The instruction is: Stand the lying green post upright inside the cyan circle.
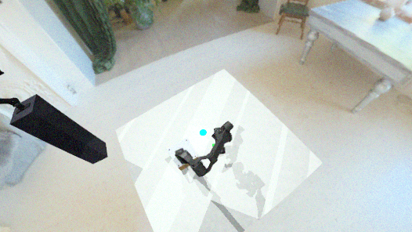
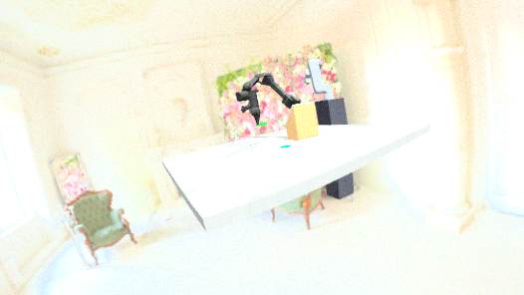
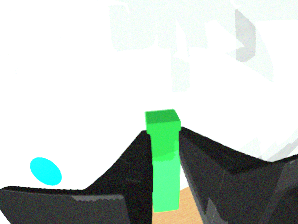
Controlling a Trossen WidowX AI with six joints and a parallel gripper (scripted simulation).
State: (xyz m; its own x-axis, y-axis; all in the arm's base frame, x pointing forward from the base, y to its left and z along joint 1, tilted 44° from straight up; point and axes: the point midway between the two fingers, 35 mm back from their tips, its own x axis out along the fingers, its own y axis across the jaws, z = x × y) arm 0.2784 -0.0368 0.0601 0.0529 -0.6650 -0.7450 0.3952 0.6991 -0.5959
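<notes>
The cyan circle is 220 mm to the left of my gripper tip, 130 mm below it and 50 mm behind it. Also, from my gripper tip: green post 20 mm behind, 10 mm to the left.
</notes>
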